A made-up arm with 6 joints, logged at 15 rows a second.
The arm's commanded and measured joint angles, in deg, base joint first. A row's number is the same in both.
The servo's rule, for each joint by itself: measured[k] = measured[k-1] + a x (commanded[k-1-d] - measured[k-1]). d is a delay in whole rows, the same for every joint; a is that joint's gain. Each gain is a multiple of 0.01, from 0.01 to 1. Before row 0 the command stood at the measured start. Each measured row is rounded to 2 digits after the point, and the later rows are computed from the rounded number. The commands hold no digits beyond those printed.
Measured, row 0:
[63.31, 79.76, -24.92, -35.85, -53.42, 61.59]
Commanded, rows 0 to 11:
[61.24, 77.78, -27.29, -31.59, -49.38, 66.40]
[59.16, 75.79, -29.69, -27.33, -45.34, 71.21]
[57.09, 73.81, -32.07, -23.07, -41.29, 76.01]
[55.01, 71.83, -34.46, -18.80, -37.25, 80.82]
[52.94, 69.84, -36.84, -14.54, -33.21, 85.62]
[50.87, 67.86, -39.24, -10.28, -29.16, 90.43]
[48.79, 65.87, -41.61, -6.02, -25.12, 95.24]
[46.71, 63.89, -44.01, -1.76, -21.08, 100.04]
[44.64, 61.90, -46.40, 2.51, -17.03, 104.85]
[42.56, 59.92, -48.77, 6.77, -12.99, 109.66]
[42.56, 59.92, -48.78, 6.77, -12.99, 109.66]
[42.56, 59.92, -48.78, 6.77, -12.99, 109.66]
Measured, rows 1 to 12:
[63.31, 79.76, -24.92, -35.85, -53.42, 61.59]
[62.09, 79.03, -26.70, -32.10, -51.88, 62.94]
[60.36, 77.83, -28.94, -27.90, -49.39, 65.26]
[58.43, 76.34, -31.29, -23.65, -46.31, 68.27]
[56.41, 74.67, -33.67, -19.38, -42.87, 71.78]
[54.36, 72.88, -36.05, -15.12, -39.20, 75.66]
[52.30, 71.02, -38.44, -10.86, -35.38, 79.80]
[50.23, 69.11, -40.82, -6.60, -31.48, 84.12]
[48.15, 67.18, -43.21, -2.34, -27.53, 88.58]
[46.08, 65.23, -45.60, 1.93, -23.54, 93.14]
[44.00, 63.27, -47.98, 6.19, -19.53, 97.77]
[43.15, 62.03, -48.58, 6.70, -17.04, 101.10]
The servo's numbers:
d 1
a 0.59 0.37 0.75 0.88 0.38 0.28

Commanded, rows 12 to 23:
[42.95, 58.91, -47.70, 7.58, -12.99, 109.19]
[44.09, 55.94, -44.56, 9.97, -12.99, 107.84]
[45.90, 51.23, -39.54, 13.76, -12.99, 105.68]
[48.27, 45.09, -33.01, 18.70, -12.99, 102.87]
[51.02, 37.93, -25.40, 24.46, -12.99, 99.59]
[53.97, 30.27, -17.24, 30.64, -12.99, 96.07]
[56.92, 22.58, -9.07, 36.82, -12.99, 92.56]
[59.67, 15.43, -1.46, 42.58, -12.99, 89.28]
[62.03, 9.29, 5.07, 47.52, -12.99, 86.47]
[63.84, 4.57, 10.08, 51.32, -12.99, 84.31]
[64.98, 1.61, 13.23, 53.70, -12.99, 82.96]
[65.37, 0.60, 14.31, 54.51, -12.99, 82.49]
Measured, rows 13 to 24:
[42.80, 61.25, -48.73, 6.76, -15.50, 103.50]
[42.89, 60.38, -47.96, 7.48, -14.55, 105.09]
[43.60, 58.74, -45.41, 9.67, -13.96, 105.86]
[44.96, 55.96, -41.01, 13.27, -13.59, 105.81]
[46.91, 51.94, -35.01, 18.05, -13.36, 104.99]
[49.33, 46.76, -27.80, 23.69, -13.22, 103.48]
[52.07, 40.66, -19.88, 29.81, -13.13, 101.41]
[54.93, 33.97, -11.77, 35.98, -13.08, 98.93]
[57.73, 27.11, -4.04, 41.79, -13.05, 96.23]
[60.27, 20.52, 2.79, 46.83, -13.03, 93.50]
[62.38, 14.62, 8.26, 50.78, -13.01, 90.93]
[63.91, 9.81, 11.99, 53.35, -13.00, 88.70]

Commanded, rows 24 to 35:
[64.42, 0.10, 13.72, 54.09, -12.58, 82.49]
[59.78, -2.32, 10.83, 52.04, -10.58, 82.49]
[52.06, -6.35, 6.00, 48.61, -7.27, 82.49]
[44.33, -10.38, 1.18, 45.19, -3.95, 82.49]
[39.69, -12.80, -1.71, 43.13, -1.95, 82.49]
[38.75, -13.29, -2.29, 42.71, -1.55, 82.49]
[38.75, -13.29, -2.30, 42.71, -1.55, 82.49]
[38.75, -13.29, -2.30, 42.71, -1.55, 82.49]
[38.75, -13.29, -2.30, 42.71, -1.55, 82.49]
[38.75, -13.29, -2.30, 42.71, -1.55, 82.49]
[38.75, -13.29, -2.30, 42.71, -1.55, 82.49]
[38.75, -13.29, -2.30, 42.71, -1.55, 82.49]
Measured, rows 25 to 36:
[64.77, 6.40, 13.73, 54.37, -13.00, 86.96]
[64.56, 4.07, 13.72, 54.12, -12.84, 85.71]
[61.74, 1.71, 11.55, 52.29, -11.98, 84.81]
[56.03, -1.27, 7.39, 49.05, -10.19, 84.16]
[49.13, -4.64, 2.73, 45.65, -7.82, 83.69]
[43.56, -7.66, -0.60, 43.43, -5.59, 83.35]
[40.72, -9.74, -1.87, 42.80, -4.05, 83.11]
[39.56, -11.05, -2.19, 42.72, -3.10, 82.94]
[39.08, -11.88, -2.27, 42.71, -2.51, 82.81]
[38.89, -12.40, -2.29, 42.71, -2.15, 82.72]
[38.81, -12.73, -2.30, 42.71, -1.92, 82.66]
[38.77, -12.94, -2.30, 42.71, -1.78, 82.61]

